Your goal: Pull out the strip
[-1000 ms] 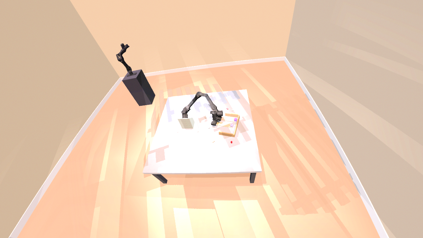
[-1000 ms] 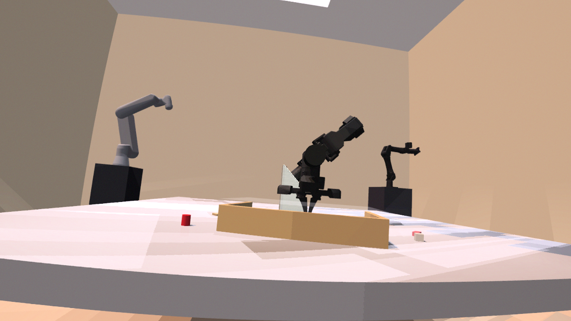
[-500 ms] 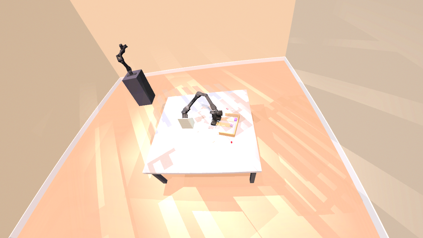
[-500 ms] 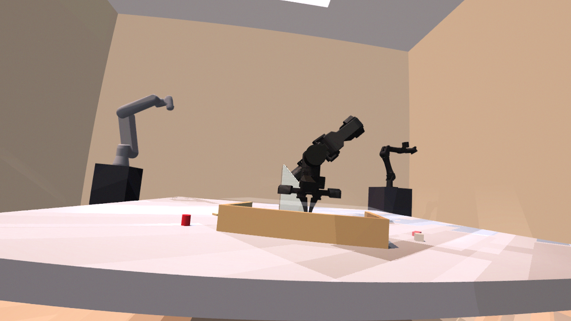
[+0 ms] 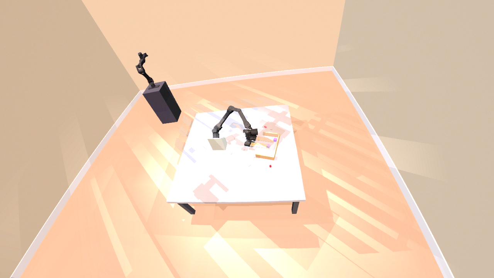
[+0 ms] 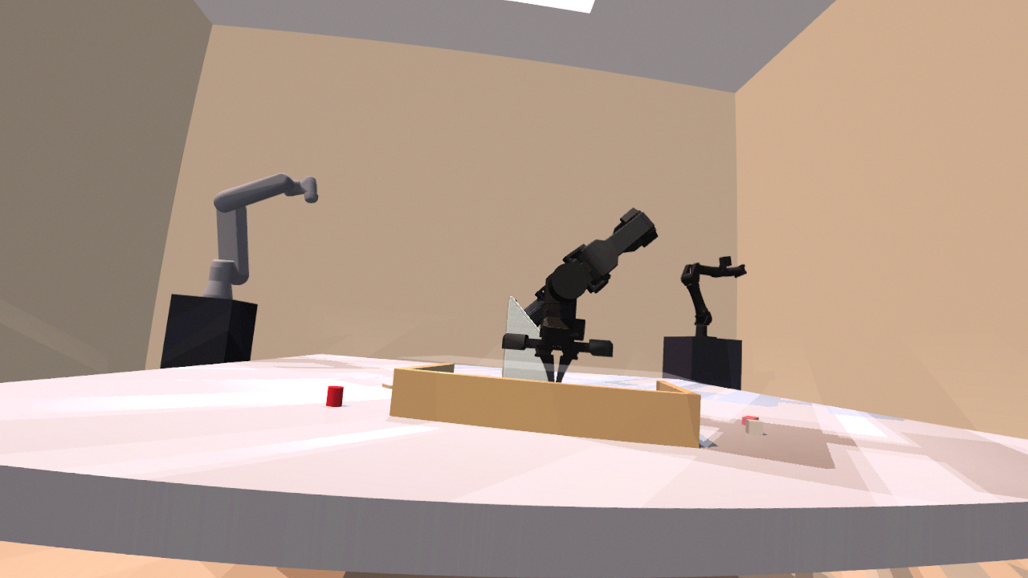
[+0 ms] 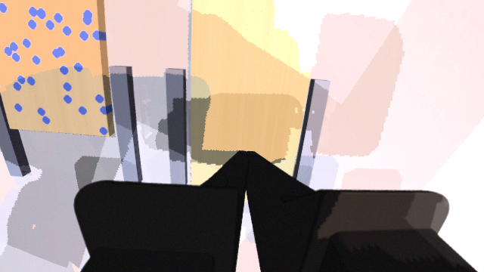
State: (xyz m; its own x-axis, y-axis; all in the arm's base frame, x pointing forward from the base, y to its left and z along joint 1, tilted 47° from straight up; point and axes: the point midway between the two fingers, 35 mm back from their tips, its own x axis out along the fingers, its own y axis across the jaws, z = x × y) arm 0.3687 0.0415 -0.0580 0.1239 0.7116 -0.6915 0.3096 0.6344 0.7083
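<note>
My gripper tip is now 90 mm short of the pale wooden strip and 30 mm to the left of it.
</note>
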